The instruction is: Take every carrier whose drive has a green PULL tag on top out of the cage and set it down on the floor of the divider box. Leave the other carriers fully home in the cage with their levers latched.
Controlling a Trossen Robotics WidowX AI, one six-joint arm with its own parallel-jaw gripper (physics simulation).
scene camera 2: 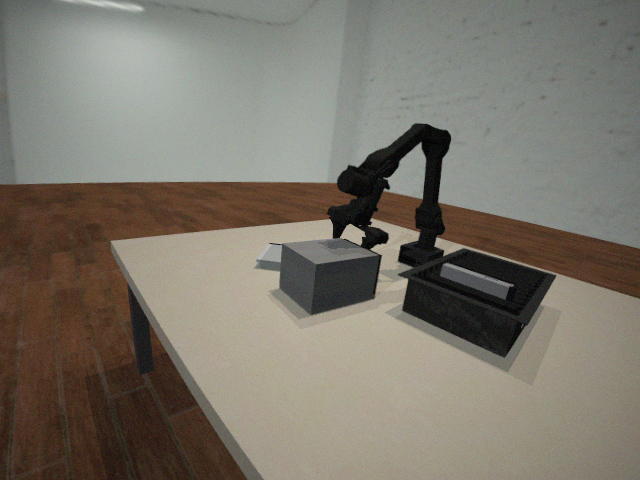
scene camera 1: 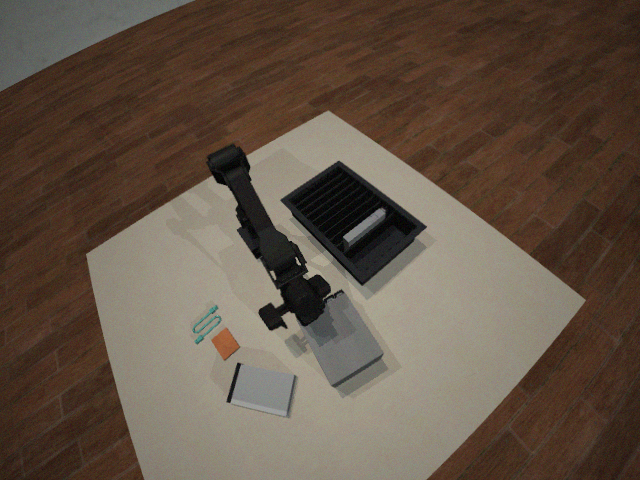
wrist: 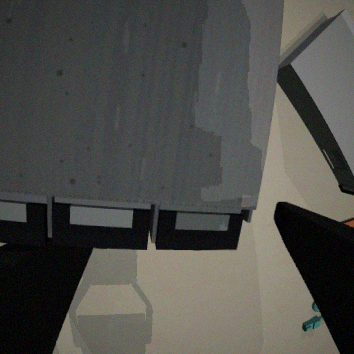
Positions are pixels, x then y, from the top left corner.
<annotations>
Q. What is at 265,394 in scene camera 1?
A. A grey notebook.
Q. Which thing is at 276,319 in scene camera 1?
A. My gripper.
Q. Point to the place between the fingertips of my gripper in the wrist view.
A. At 188,211
</annotations>
